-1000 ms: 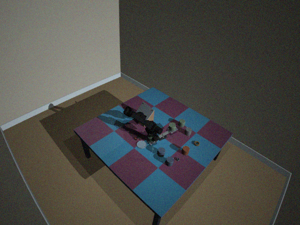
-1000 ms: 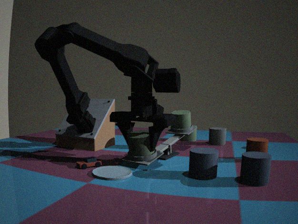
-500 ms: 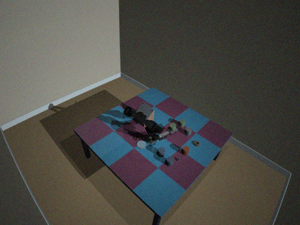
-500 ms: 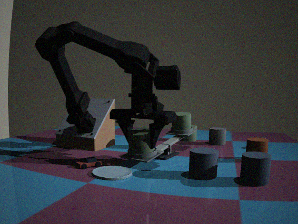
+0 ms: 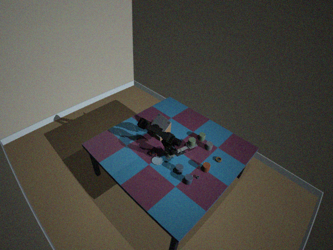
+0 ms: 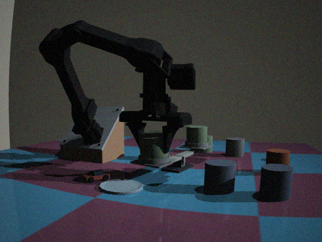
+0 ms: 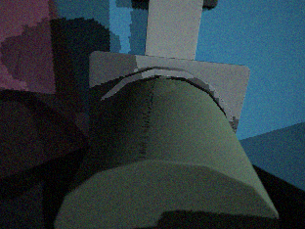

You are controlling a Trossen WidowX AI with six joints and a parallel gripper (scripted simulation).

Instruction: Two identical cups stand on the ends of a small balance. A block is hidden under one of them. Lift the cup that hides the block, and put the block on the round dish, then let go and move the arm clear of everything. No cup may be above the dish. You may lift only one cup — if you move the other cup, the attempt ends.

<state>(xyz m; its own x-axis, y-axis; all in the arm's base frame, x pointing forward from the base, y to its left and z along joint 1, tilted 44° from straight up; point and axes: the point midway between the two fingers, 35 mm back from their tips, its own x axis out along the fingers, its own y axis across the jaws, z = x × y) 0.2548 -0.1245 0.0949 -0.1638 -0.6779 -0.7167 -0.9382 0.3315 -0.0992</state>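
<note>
My gripper tip is now 10 mm above the grey block. From my gripper tip the other things lie so: small balance 130 mm to the left, 50 mm below, 50 mm ahead; green cup 20 mm to the right, 10 mm behind, 10 mm above; round dish 100 mm to the right, 70 mm below, 50 mm behind.
</note>
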